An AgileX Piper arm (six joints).
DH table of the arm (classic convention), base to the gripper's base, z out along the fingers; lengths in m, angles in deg. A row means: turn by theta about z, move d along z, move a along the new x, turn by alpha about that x. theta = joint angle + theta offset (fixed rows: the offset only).
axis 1: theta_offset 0  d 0.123  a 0  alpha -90
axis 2: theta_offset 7.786  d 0  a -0.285  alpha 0
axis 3: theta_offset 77.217  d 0  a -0.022  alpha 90
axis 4: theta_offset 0  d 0.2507  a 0  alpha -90
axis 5: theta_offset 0  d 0  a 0  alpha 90
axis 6: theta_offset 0  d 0.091  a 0  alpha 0
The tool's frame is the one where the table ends.
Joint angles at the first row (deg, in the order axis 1, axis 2, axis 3, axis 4, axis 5, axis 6):
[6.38 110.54 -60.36 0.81 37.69 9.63]
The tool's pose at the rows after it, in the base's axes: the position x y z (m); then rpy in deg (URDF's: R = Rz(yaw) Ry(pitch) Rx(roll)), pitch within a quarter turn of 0, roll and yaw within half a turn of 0:
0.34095, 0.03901, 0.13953, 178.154, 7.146, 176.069
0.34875, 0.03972, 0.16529, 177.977, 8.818, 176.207
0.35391, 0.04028, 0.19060, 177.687, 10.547, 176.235
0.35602, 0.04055, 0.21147, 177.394, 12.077, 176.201
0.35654, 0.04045, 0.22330, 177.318, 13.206, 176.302
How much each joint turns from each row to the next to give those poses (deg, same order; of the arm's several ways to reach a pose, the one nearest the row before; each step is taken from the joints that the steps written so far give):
[0.00 -1.66 -2.51 0.00 3.94 0.00]
[0.00 -1.93 -3.84 -0.20 4.10 0.00]
[0.00 -1.87 -3.54 -0.04 3.66 -0.02]
[0.00 -1.64 -2.64 0.00 2.71 0.00]
[0.00 -0.99 -1.34 -0.13 1.22 -0.06]

